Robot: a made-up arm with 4 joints.
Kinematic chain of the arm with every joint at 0, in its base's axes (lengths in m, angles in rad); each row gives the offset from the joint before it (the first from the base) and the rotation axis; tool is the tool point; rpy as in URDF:
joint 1: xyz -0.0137 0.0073 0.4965 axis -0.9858 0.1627 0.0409
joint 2: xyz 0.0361 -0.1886 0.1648 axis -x
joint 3: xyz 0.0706 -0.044 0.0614 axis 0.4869 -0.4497 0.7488
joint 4: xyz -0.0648 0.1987 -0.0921 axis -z
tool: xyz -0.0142 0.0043 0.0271 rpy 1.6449 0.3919 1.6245
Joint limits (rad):
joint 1: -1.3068..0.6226
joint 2: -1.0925..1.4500
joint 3: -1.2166..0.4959
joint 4: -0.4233..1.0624
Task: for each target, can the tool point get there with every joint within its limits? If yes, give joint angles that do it. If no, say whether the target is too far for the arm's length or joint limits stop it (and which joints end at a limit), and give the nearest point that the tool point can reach.
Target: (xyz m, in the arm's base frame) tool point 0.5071 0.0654 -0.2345
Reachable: no: too far | nearest point 0.1457 -0.1468 0.2492 | short by 0.640 m
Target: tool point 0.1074 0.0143 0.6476
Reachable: yes | joints 0.2459 -0.3940 -0.8145 0.0313
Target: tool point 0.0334 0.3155 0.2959
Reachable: no: joint limits stop it (at a limit: joint 1, joint 4) | nearest point 0.0342 -0.0422 0.3445 | short by 0.361 m
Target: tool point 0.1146 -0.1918 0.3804
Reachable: yes | joints -0.6857 1.1877 -1.0574 -0.1781
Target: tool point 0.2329 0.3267 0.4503
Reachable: no: joint limits stop it (at a limit: joint 1, joint 4) | nearest point 0.1377 0.0776 0.6346 | short by 0.324 m
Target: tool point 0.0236 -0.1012 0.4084
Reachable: yes | joints -0.7494 1.2571 0.0003 0.8606
